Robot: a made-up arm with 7 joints. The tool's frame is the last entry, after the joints.
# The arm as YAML. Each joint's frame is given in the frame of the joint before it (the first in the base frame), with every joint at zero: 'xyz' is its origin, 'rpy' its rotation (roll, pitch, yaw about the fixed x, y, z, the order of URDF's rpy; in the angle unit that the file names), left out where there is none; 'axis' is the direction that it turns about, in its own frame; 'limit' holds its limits. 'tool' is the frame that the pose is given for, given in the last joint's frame.
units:
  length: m
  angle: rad
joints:
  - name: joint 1
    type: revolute
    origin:
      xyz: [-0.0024, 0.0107, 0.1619]
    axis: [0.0, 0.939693, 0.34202]
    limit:
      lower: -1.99
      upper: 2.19
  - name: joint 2
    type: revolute
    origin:
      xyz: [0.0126, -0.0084, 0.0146]
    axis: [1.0, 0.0, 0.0]
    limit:
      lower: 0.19
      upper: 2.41
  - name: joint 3
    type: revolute
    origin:
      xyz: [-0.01, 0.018, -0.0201]
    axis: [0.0, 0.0, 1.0]
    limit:
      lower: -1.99
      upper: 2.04
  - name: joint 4
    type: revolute
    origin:
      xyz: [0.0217, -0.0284, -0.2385]
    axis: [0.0, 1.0, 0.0]
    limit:
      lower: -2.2
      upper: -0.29
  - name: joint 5
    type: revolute
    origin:
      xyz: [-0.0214, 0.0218, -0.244]
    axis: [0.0, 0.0, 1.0]
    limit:
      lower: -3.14
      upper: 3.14
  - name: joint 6
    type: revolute
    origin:
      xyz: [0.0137, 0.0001, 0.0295]
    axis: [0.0, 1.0, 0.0]
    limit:
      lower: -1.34
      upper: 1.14
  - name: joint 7
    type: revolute
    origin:
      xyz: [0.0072, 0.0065, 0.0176]
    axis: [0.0, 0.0, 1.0]
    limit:
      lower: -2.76
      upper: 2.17
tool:
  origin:
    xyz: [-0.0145, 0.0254, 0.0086]
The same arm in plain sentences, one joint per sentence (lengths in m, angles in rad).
The arm has seven revolute joints in a row. What follows holds with every joint at zero, and every direction is one of the base frame's. The first joint lies 0.0024 m along -x and 0.0107 m along +y and 0.1619 m along +z from the base frame's origin and rotates about the direction (0, 0.9397, 0.342), from -1.9900 to 2.1900 rad. The second joint lies 0.0126 m along +x and 0.0084 m along -y and 0.0146 m along +z from the first joint and rotates about +x, from 0.1900 to 2.4100 rad. The third joint lies 0.0100 m along -x and 0.0180 m along +y and 0.0201 m along -z from the second joint and rotates about +z, from -1.9900 to 2.0400 rad. The fourth joint lies 0.0217 m along +x and 0.0284 m along -y and 0.2385 m along -z from the third joint and rotates about +y, from -2.2000 to -0.2900 rad. The fifth joint lies 0.0214 m along -x and 0.0218 m along +y and 0.2440 m along -z from the fourth joint and rotates about +z, from -3.1400 to 3.1400 rad. The sixth joint lies 0.0137 m along +x and 0.0001 m along +y and 0.0295 m along +z from the fifth joint and rotates about +y, from -1.3400 to 1.1400 rad. The seventh joint lies 0.0072 m along +x and 0.0065 m along +y and 0.0176 m along +z from the sixth joint and rotates about +z, from -2.7600 to 2.1700 rad. The tool frame, which is the frame that the pose is given for, lies 0.0145 m along -x and 0.0254 m along +y and 0.0086 m along +z from the seventh joint; its axes are parallel to the base frame's.
